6 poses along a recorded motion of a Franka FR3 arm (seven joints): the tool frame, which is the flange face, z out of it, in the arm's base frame.
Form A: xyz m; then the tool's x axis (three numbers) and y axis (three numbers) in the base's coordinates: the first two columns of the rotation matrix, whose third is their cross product.
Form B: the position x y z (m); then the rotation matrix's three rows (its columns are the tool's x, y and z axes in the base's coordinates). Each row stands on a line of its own. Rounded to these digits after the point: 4 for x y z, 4 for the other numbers.
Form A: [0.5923 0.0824 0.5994 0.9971 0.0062 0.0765 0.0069 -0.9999 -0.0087]
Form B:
0.5923 0.0824 0.5994
0.9971 0.0069 0.0764
0.0062 -0.9999 0.0092
0.0765 -0.0087 -0.9970

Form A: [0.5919 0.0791 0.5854 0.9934 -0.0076 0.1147 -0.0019 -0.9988 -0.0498]
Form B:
0.5919 0.0791 0.5854
0.9934 -0.0019 0.1149
-0.0076 -0.9988 0.0493
0.1147 -0.0498 -0.9922

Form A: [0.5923 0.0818 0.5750 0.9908 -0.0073 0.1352 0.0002 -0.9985 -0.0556]
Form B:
0.5923 0.0818 0.5750
0.9908 0.0002 0.1354
-0.0073 -0.9985 0.0551
0.1352 -0.0556 -0.9893

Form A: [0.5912 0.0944 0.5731 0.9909 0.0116 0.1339 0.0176 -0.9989 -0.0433]
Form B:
0.5912 0.0944 0.5731
0.9909 0.0176 0.1333
0.0116 -0.9989 0.0453
0.1339 -0.0433 -0.9900

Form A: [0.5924 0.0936 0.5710 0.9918 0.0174 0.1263 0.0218 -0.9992 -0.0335]
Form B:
0.5924 0.0936 0.5710
0.9918 0.0218 0.1256
0.0174 -0.9992 0.0360
0.1263 -0.0335 -0.9914

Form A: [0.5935 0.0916 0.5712 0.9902 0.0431 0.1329 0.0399 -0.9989 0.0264]
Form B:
0.5935 0.0916 0.5712
0.9902 0.0399 0.1339
0.0431 -0.9989 -0.0208
0.1329 0.0264 -0.9908

